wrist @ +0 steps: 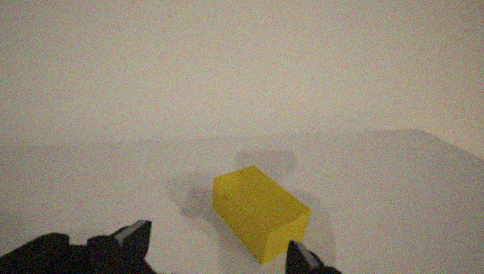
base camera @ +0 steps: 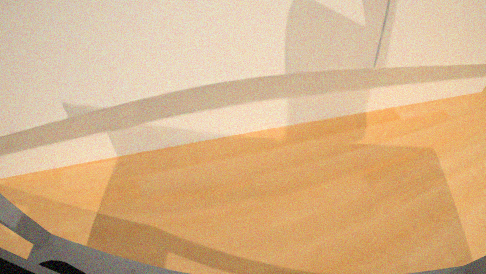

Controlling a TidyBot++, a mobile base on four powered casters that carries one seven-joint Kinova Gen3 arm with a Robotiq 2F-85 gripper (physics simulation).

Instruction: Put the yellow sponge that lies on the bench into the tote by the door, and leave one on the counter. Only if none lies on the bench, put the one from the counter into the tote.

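Frame: origin at the arm's base, x ahead, y left, z up, level; centimetres.
Seen in the pictures: gripper, fingertip midpoint: (wrist: 218, 246).
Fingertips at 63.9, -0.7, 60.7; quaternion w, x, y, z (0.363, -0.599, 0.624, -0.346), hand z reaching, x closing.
Note:
A point is followed by its place in that frame, as x, y, z.
A yellow sponge (wrist: 257, 205) @(73.5, -4.1, 55.9), shaped like a block, lies on a pale surface (wrist: 395, 215) @(78.9, -24.4, 51.4) in the wrist view, right of the middle and low in the picture. I cannot tell from these views whether this surface is the bench or the counter. My gripper (wrist: 218, 246) @(63.9, -0.7, 60.7) is open, with its fingertips wide apart at the bottom of the wrist view. The sponge appears beyond the fingertips, nearer the right one, which overlaps its near right corner in the picture. Nothing is held. The tote and a second sponge do not show in either view.
In the wrist view the pale surface ends in a far edge, with a corner at the right and a plain wall (wrist: 225, 60) @(103.8, 2.6, 65.8) behind. The base camera shows a wooden floor (base camera: 275, 200) @(30.2, -1.8, -39.6), a pale wall (base camera: 150, 40) @(33.7, 12.3, -16.8) with shadows, and the grey rim of my base (base camera: 125, 266) @(14.2, 12.1, -28.7).

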